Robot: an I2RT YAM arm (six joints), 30 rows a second.
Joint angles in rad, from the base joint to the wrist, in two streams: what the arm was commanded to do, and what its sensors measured. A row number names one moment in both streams.
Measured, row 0:
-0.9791, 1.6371, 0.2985, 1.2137, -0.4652, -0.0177
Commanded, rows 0 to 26:
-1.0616, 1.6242, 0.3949, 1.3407, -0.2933, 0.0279
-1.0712, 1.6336, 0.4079, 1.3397, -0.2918, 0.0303
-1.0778, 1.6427, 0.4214, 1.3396, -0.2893, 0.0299
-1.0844, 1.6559, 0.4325, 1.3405, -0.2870, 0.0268
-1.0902, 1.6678, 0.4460, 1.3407, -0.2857, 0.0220
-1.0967, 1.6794, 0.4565, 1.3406, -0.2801, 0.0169
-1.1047, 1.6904, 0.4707, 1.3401, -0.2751, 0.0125
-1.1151, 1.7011, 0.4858, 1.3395, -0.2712, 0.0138
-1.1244, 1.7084, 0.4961, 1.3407, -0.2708, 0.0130
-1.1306, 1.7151, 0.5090, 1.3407, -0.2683, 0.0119
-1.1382, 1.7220, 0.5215, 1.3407, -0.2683, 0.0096
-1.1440, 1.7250, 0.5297, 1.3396, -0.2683, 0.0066
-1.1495, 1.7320, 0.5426, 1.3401, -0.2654, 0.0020
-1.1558, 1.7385, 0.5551, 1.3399, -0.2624, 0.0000
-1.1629, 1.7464, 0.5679, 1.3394, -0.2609, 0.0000
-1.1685, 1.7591, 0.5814, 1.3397, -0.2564, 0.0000
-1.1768, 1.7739, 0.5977, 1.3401, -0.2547, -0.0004
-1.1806, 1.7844, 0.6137, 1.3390, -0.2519, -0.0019
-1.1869, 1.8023, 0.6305, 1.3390, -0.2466, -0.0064
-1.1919, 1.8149, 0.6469, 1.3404, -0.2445, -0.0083
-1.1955, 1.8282, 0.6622, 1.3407, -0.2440, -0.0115
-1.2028, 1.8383, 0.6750, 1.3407, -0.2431, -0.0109
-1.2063, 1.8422, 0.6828, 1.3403, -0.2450, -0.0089
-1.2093, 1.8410, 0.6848, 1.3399, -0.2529, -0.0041
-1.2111, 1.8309, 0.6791, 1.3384, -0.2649, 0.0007
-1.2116, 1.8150, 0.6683, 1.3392, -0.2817, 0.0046
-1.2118, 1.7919, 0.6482, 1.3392, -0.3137, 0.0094
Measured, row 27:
-1.2041, 1.8343, 0.6609, 1.3067, -0.2733, -0.0082
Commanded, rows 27 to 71:
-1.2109, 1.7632, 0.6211, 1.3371, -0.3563, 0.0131
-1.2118, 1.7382, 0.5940, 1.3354, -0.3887, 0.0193
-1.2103, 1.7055, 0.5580, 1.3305, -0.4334, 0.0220
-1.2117, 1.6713, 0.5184, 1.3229, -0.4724, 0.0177
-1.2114, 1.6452, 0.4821, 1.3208, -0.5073, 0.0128
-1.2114, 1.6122, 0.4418, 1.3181, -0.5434, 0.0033
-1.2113, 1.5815, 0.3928, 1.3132, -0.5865, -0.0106
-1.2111, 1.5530, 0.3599, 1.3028, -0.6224, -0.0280
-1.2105, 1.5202, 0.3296, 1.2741, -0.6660, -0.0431
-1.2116, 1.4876, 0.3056, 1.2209, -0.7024, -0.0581
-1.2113, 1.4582, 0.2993, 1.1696, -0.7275, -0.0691
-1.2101, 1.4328, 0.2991, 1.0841, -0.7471, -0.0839
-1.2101, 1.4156, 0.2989, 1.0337, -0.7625, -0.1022
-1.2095, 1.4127, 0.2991, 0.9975, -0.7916, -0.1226
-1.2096, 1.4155, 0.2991, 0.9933, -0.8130, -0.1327
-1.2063, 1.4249, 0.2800, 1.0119, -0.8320, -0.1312
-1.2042, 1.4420, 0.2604, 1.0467, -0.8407, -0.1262
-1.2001, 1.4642, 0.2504, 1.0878, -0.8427, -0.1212
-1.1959, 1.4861, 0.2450, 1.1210, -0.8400, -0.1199
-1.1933, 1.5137, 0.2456, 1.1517, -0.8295, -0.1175
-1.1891, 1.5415, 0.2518, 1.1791, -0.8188, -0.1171
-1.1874, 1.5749, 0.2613, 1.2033, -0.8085, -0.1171
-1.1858, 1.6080, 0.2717, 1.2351, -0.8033, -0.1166
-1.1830, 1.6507, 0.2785, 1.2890, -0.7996, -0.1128
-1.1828, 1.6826, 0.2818, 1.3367, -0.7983, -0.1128
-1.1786, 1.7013, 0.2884, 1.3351, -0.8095, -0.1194
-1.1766, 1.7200, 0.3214, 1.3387, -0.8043, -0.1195
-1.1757, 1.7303, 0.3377, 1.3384, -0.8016, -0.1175
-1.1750, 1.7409, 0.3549, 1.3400, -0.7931, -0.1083
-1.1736, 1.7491, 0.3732, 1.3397, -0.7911, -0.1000
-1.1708, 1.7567, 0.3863, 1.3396, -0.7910, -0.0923
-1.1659, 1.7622, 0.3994, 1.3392, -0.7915, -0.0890
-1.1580, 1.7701, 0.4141, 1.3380, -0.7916, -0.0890
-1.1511, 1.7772, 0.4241, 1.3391, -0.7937, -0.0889
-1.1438, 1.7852, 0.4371, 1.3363, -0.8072, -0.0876
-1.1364, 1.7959, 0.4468, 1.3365, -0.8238, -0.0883
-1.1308, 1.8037, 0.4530, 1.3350, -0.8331, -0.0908
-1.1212, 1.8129, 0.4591, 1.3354, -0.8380, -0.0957
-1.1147, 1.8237, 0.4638, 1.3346, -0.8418, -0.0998
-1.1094, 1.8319, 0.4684, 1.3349, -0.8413, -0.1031
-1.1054, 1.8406, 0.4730, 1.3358, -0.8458, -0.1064
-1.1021, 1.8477, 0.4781, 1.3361, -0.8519, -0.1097
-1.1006, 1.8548, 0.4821, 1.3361, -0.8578, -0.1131
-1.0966, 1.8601, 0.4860, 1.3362, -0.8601, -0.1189
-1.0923, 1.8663, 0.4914, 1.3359, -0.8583, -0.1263
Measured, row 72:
-1.1046, 1.8488, 0.4633, 1.3121, -0.8238, -0.1005
